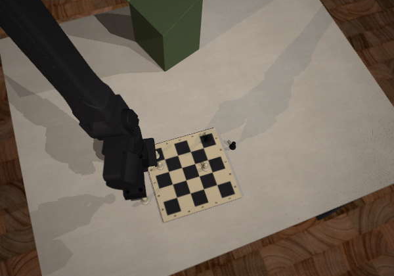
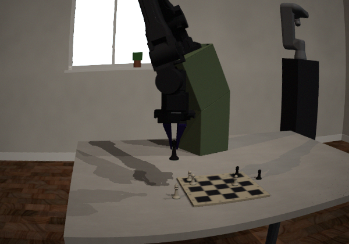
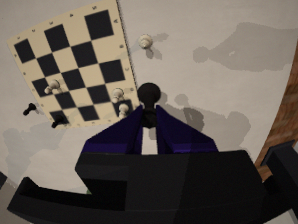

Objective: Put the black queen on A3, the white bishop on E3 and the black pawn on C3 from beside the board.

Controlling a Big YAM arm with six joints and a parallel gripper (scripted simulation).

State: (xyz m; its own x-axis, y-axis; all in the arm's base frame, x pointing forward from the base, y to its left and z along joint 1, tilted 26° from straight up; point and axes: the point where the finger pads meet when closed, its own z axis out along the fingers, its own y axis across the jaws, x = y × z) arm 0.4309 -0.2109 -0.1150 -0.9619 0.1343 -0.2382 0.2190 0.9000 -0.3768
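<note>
The black queen lies 1 cm below my hand. The rest, counted from my hand: chessboard 14 cm to the left, 13 cm below, 1 cm ahead; then white bishop 11 cm below, 4 cm ahead.
</note>
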